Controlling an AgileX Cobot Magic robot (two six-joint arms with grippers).
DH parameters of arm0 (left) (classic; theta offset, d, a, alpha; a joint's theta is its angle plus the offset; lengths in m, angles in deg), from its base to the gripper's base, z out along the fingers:
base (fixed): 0 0 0 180
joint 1: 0 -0.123 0 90
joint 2: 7.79 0 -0.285 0
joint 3: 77.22 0 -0.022 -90
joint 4: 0 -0.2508 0 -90
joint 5: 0 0 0.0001 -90
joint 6: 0 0.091 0 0
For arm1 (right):
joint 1: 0 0.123 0 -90
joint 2: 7.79 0 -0.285 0
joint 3: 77.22 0 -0.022 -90
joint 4: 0 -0.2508 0 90
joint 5: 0 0 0.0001 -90
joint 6: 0 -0.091 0 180
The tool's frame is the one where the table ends.
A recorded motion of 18 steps. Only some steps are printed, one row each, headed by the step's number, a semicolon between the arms.
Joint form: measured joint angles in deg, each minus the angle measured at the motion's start. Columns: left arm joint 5, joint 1, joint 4, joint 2, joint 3, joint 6; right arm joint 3, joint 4, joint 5, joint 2, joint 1, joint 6.
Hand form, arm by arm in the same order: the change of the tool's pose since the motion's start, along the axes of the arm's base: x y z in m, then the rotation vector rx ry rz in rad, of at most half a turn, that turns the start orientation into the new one. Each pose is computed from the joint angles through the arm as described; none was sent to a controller.
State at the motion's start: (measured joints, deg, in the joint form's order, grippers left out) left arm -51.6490 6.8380 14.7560 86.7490 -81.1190 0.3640; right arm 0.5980 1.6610 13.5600 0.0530 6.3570 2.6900
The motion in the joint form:
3: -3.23 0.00 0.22 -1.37 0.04 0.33; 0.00 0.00 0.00 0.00 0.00 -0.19
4: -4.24 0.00 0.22 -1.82 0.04 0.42; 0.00 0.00 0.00 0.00 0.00 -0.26
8: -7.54 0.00 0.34 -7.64 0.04 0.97; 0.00 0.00 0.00 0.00 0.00 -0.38
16: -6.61 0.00 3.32 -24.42 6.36 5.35; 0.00 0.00 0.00 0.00 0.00 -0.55
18: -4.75 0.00 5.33 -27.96 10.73 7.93; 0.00 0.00 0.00 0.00 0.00 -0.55
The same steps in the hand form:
3: -0.0098 0.0001 0.0047 0.0032 0.0299 -0.0189; 0.0000 0.0000 0.0000 0.0033 0.0003 -0.0005
4: -0.0130 0.0003 0.0062 0.0052 0.0386 -0.0247; 0.0000 0.0000 0.0000 0.0045 0.0005 -0.0007
8: -0.0429 0.0030 0.0339 0.0052 -0.0097 -0.0471; 0.0000 0.0000 0.0000 0.0065 0.0007 -0.0011
16: -0.1256 0.0092 0.0745 -0.0157 -0.2257 -0.1056; 0.0000 0.0000 0.0000 0.0094 0.0010 -0.0015
18: -0.1398 0.0089 0.0667 -0.0235 -0.2539 -0.1323; 0.0000 0.0000 0.0000 0.0094 0.0010 -0.0015

